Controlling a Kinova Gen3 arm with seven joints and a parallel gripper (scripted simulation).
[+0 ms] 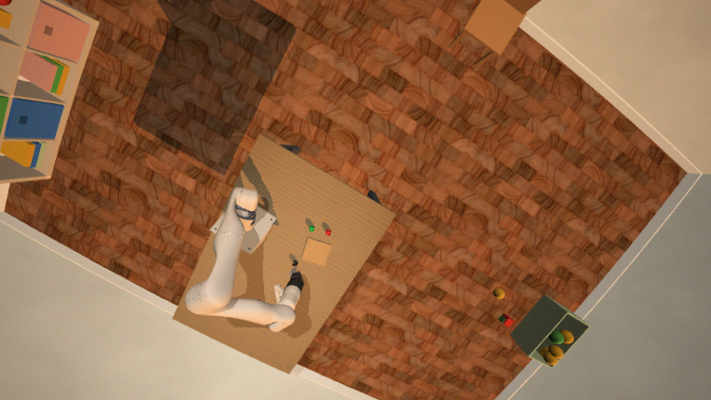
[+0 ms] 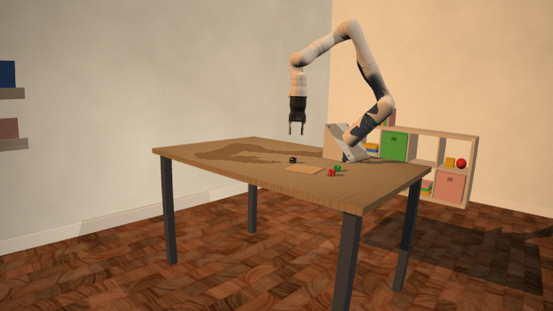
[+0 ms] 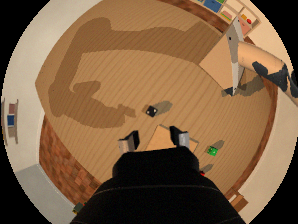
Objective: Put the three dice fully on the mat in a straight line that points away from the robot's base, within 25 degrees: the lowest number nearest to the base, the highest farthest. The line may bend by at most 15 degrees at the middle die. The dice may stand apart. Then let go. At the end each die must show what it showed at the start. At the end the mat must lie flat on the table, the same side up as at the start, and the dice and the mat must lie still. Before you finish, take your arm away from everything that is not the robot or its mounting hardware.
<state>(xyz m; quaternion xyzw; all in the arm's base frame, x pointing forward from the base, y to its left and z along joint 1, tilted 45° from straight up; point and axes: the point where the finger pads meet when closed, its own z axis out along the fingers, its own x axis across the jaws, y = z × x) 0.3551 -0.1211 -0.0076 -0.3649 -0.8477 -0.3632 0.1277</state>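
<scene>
Right now my hand is 15 cm above the black die, 3 cm to the left of it and 3 cm past it. From my hand the other things lie so: red die: 24 cm to the left, 15 cm below, 5 cm ahead; then green die: 21 cm to the left, 15 cm below, 4 cm behind; then tan mat: 16 cm below, 9 cm to the left, 5 cm ahead.
</scene>
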